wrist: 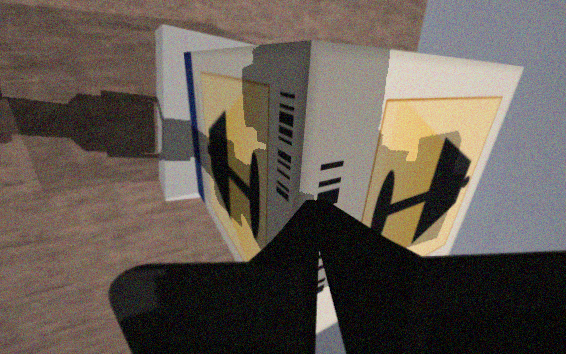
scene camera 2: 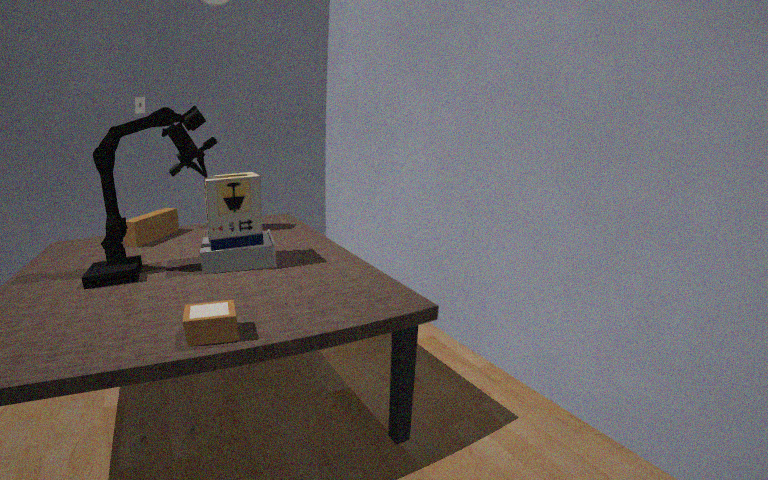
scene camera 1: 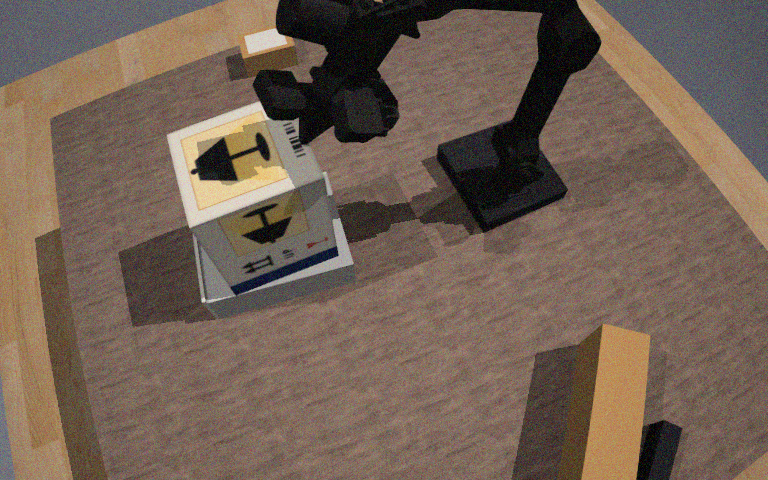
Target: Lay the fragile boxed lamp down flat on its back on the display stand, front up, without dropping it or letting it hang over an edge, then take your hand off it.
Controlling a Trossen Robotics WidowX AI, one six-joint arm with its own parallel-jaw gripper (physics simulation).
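Frame: origin at the arm's base, x left, y ahead, z down, level; metres.
Seen in the pictures: gripper, fingertip midpoint: point(wrist: 315, 209) point(scene camera 2: 206, 177) point(scene camera 1: 302, 142); arm's base, link origin: point(scene camera 2: 116, 262) point(scene camera 1: 509, 182).
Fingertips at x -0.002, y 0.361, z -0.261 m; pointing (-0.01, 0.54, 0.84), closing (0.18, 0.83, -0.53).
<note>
Pixels of each thing's top centre, then the offset from my fingertips to it.
- small wooden block, top centre: point(scene camera 2: 209, 310) point(scene camera 1: 265, 40) dx -0.524, dy -0.005, dz +0.238 m
- long wooden block, top centre: point(scene camera 1: 616, 426) point(scene camera 2: 150, 214) dx +0.469, dy -0.301, dz +0.188 m
- dark block, top centre: point(scene camera 1: 664, 456) dx +0.547, dy -0.383, dz +0.248 m
The boxed lamp point(scene camera 1: 243, 195) point(scene camera 2: 233, 219) point(wrist: 345, 110) is a tall white box with yellow lamp pictures and a dark blue band low down. It stands on end on the display stand point(scene camera 1: 283, 293) point(scene camera 2: 237, 259) point(wrist: 176, 80), a low pale grey block with thin raised rims. The lamp picture in scene camera 2 is upside down. The box looks upright and slightly turned against the stand. My gripper point(scene camera 1: 304, 141) point(scene camera 2: 205, 174) point(wrist: 315, 209) is shut and empty, its fingertips at the box's upper edge beside the barcode. Contact is hard to tell. The far side of the stand is hidden.
A small wooden block point(scene camera 1: 270, 61) point(scene camera 2: 210, 331) with a white top lies near the table edge. A long wooden block point(scene camera 1: 614, 407) point(scene camera 2: 151, 226) stands across the table, with a dark block point(scene camera 1: 659, 452) beside it. The arm's black base point(scene camera 1: 470, 164) point(scene camera 2: 111, 273) stands beside the stand.
</note>
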